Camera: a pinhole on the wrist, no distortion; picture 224 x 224 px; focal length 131.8 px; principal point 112.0 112.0 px. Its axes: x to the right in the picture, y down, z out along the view. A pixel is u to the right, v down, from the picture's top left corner.
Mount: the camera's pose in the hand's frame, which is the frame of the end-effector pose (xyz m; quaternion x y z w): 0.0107 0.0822 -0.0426 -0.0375 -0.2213 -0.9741 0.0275
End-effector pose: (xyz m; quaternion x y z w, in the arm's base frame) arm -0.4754 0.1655 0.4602 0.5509 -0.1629 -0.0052 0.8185
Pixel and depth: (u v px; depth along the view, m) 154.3 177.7 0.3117
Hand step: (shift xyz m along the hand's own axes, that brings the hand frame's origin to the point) -0.0590 0.0736 0.3129
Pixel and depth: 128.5 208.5 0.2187
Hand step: 0.0080 0.0317 0.2251
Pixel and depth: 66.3 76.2 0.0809
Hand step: 0.0420 0.1381 0.0183
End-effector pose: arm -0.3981 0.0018 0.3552 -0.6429 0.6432 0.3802 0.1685
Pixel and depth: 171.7 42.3 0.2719
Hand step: -0.1055 0.3249 0.1507
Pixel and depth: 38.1 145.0 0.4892
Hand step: 0.3222 0.1940 0.4265
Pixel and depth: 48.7 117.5 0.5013
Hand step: 0.2824 0.2894 0.3966
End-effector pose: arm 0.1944 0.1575 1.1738 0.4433 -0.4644 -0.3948 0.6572
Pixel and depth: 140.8 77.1 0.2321
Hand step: -0.0300 0.2362 0.1441
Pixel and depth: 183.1 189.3 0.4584
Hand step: -0.1887 0.0295 0.5060
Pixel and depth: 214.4 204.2 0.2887
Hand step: -0.1809 0.0171 0.3228
